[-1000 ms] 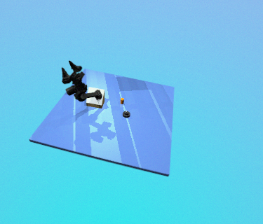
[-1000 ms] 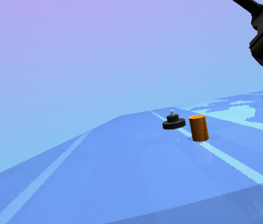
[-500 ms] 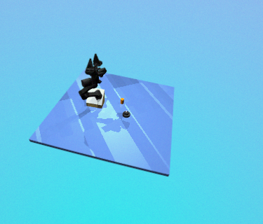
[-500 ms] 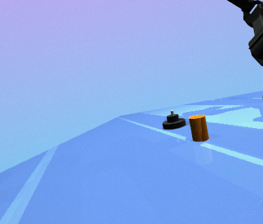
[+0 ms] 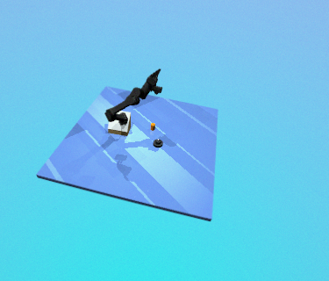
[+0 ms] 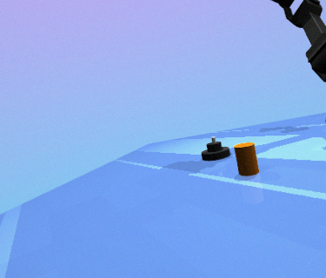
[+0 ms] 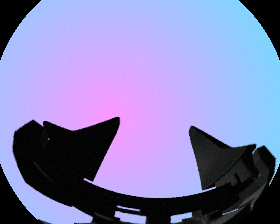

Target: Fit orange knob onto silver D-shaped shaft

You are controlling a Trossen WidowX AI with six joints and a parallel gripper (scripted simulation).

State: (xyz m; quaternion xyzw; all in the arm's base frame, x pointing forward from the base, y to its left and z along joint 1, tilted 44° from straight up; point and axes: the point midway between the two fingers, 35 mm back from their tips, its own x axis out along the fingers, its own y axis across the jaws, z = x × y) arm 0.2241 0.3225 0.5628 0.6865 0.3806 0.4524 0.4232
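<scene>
Right now my gripper tip is 70 cm above the orange knob, 26 cm to the right of it and 8 cm past it. The rest, counted from my gripper tip: silver shaft: 71 cm below, 9 cm to the left, 2 cm ahead.
</scene>
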